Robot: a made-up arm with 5 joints. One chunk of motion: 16 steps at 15 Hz.
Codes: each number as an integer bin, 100 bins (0 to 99) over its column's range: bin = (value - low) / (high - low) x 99, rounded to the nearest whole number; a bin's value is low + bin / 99 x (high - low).
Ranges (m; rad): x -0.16..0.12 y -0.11..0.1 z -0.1..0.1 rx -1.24..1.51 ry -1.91..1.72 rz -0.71..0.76
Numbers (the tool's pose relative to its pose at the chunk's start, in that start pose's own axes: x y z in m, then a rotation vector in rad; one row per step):
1: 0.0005 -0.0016 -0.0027 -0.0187 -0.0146 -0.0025
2: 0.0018 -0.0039 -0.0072 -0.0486 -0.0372 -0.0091
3: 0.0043 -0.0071 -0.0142 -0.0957 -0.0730 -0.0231
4: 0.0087 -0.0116 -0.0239 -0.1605 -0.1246 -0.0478
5: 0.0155 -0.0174 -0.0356 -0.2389 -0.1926 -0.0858
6: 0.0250 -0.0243 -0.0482 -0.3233 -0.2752 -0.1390
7: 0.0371 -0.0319 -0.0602 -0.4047 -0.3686 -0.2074
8: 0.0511 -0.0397 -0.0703 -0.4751 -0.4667 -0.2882
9: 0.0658 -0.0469 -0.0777 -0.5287 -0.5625 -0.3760
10: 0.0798 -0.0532 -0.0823 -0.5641 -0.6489 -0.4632
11: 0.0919 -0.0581 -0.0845 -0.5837 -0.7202 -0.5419
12: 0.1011 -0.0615 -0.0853 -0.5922 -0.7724 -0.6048
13: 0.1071 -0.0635 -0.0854 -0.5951 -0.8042 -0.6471
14: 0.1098 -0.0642 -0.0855 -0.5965 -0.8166 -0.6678
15: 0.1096 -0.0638 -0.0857 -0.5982 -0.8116 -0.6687
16: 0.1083 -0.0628 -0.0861 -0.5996 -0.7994 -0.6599
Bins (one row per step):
1: 57 51 48 44 52 48
2: 57 50 46 43 51 47
3: 58 49 42 41 50 46
4: 60 46 38 39 49 45
5: 62 44 32 36 47 42
6: 65 40 26 33 45 38
7: 70 37 20 30 42 34
8: 75 33 15 28 39 28
9: 80 30 11 26 37 22
10: 85 27 9 24 34 17
11: 89 24 8 24 32 11
12: 92 23 7 23 31 7
13: 94 22 7 23 30 4
14: 95 22 7 23 30 3
15: 95 22 7 23 30 3
16: 95 22 7 23 30 3

